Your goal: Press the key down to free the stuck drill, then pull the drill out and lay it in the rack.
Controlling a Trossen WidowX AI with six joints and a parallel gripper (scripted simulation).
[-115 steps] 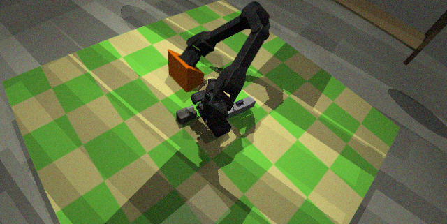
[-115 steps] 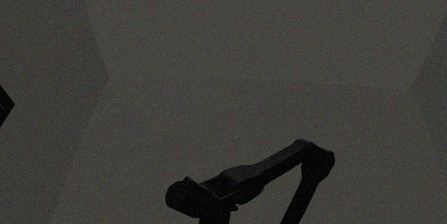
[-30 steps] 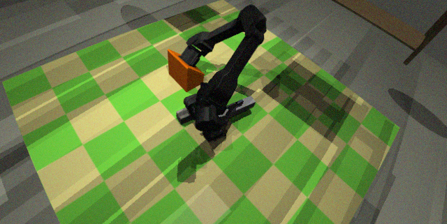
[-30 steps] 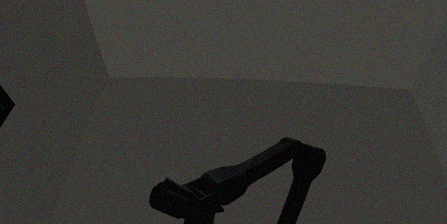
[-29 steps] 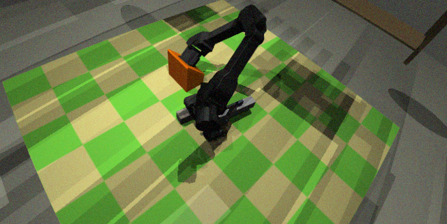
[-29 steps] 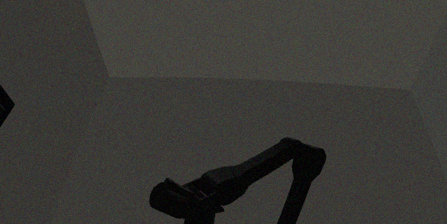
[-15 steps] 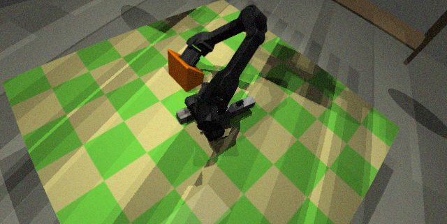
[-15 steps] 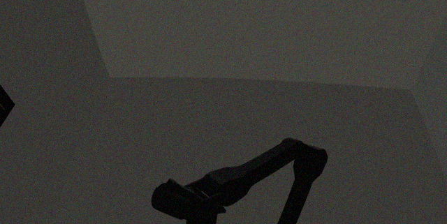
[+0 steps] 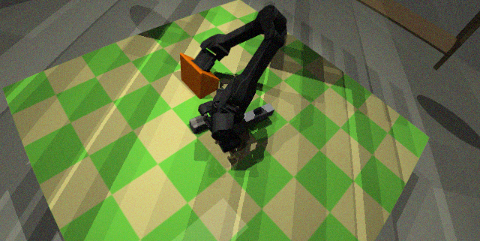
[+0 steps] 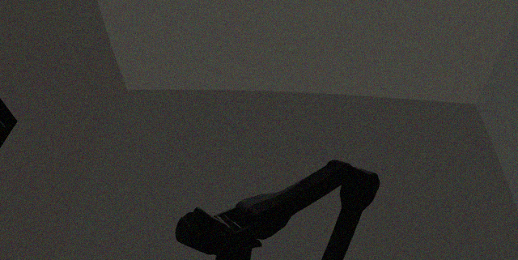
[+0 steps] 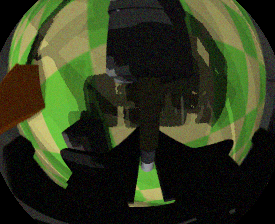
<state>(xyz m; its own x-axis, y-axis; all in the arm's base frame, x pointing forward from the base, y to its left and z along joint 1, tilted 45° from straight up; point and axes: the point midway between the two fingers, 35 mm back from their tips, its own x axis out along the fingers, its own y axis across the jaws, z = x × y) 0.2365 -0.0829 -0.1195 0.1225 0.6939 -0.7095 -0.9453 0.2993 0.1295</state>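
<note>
The drill lies 1 cm ahead of my gripper tip, 4 cm to the left of it and 3 cm above it. Also, from my gripper tip: grey housing block: 4 cm ahead, 13 cm to the left, 3 cm above; dark key: 5 cm ahead, 16 cm to the left, 4 cm above.
</note>
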